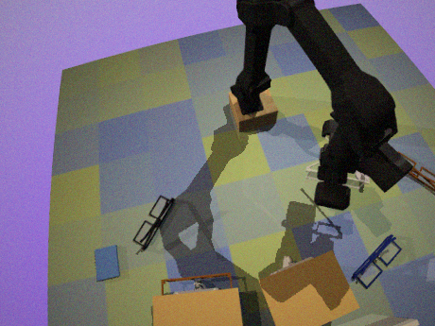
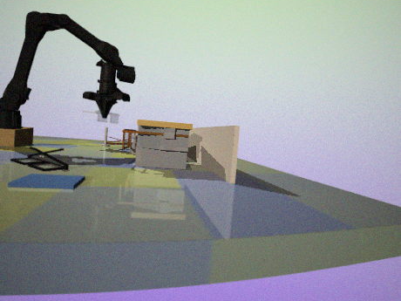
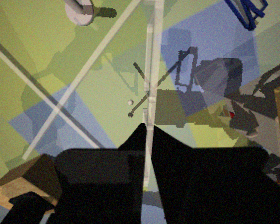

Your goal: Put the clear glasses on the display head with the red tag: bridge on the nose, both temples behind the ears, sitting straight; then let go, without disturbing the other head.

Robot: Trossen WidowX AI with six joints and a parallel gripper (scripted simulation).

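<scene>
My gripper tip is 16 cm to the right of the grey peg, 10 cm above it and 2 cm past it. From my gripper tip the other things lie so: flat blue block: 56 cm to the right, 12 cm below, 6 cm ahead.
</scene>
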